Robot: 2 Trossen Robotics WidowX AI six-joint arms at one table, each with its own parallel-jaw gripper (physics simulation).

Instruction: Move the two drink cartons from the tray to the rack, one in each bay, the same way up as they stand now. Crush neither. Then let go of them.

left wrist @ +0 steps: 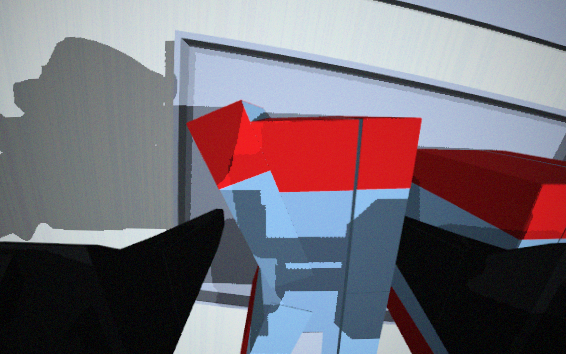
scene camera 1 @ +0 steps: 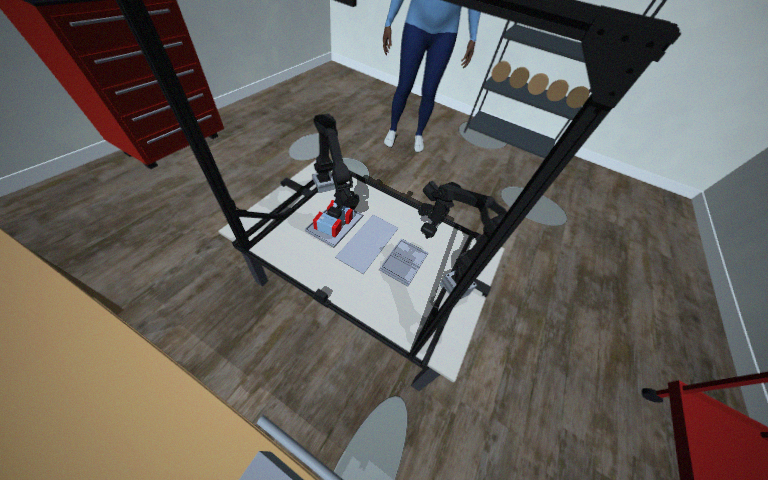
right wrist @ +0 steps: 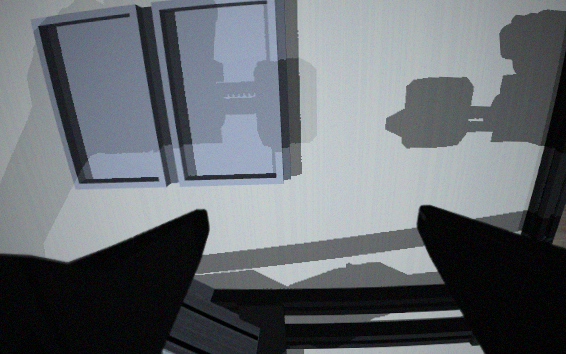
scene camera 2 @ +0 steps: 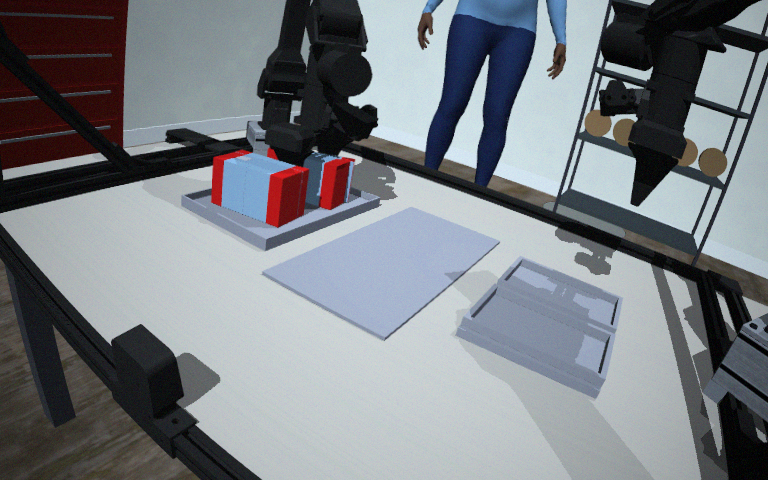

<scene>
same spot on flat grey mat: (scene camera 1: 359, 253) = (scene camera 2: 366, 276)
</scene>
